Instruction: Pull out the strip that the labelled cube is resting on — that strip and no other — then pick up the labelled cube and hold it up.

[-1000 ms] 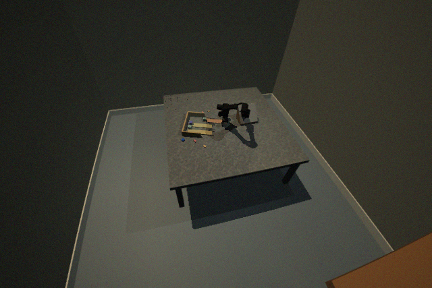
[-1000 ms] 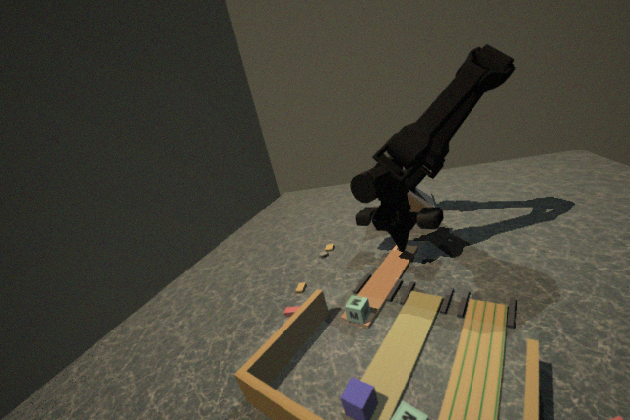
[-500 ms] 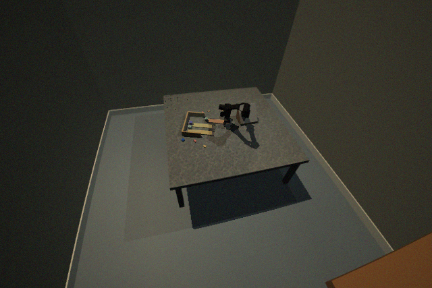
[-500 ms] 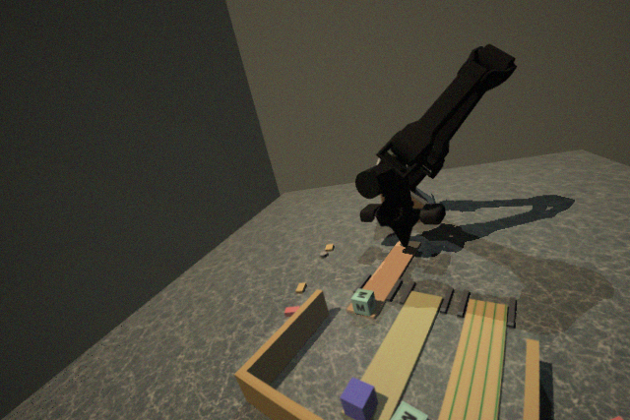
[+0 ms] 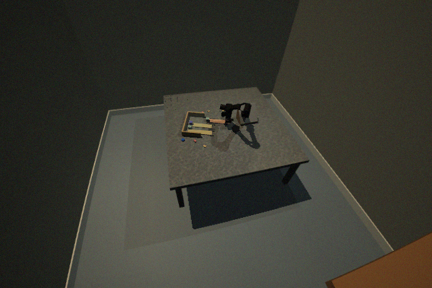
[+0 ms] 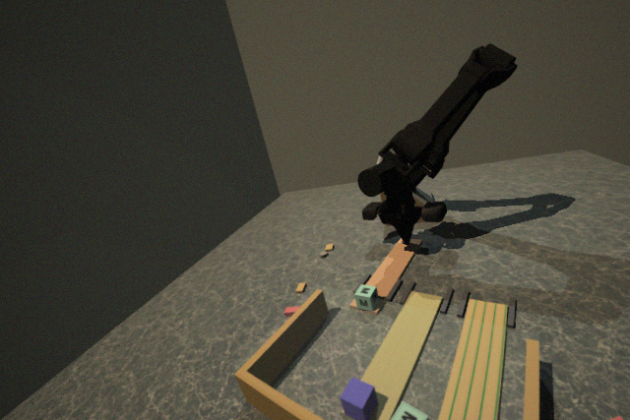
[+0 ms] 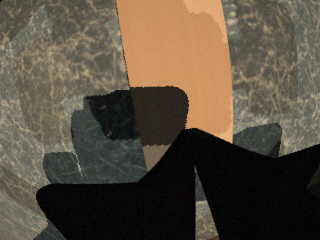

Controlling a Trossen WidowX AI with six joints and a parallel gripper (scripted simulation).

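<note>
Right now my gripper tip is 10 cm short of the strip and 3 cm to the left of it.
</note>
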